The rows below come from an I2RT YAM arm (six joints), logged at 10 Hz.
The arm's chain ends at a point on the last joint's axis. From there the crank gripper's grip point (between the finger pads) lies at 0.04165 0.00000 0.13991 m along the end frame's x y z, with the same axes.
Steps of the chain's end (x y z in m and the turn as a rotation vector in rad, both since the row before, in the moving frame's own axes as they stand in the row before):
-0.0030 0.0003 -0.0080 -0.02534 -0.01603 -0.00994
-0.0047 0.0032 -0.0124 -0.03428 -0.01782 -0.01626
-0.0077 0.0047 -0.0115 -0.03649 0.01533 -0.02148
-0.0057 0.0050 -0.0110 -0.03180 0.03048 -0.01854
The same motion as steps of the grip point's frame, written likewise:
-0.0052 0.0035 -0.0074 -0.02534 -0.01603 -0.00994
-0.0072 0.0074 -0.0118 -0.03428 -0.01782 -0.01626
-0.0055 0.0089 -0.0122 -0.03649 0.01533 -0.02148
-0.0014 0.0086 -0.0124 -0.03180 0.03048 -0.01854

